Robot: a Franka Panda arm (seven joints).
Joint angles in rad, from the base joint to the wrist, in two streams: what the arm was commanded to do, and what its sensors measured. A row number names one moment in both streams.
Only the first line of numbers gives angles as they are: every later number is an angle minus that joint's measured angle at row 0.
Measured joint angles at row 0: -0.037 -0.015 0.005 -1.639 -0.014 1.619 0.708
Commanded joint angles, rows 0 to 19: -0.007 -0.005 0.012 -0.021 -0.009 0.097 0.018; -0.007 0.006 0.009 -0.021 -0.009 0.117 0.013; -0.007 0.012 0.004 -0.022 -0.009 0.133 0.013; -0.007 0.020 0.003 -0.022 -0.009 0.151 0.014; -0.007 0.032 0.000 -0.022 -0.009 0.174 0.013; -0.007 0.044 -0.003 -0.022 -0.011 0.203 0.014; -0.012 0.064 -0.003 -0.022 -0.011 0.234 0.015; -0.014 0.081 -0.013 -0.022 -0.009 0.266 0.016; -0.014 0.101 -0.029 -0.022 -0.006 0.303 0.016; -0.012 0.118 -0.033 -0.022 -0.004 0.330 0.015; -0.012 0.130 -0.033 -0.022 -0.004 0.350 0.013; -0.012 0.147 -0.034 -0.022 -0.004 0.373 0.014; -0.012 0.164 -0.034 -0.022 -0.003 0.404 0.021; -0.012 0.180 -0.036 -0.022 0.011 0.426 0.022; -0.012 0.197 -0.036 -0.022 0.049 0.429 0.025; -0.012 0.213 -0.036 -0.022 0.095 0.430 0.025; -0.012 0.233 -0.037 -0.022 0.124 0.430 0.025; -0.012 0.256 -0.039 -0.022 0.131 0.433 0.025; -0.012 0.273 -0.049 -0.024 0.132 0.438 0.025; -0.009 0.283 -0.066 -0.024 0.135 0.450 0.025
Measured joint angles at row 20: -0.013 0.241 -0.039 -0.026 0.111 0.413 0.003
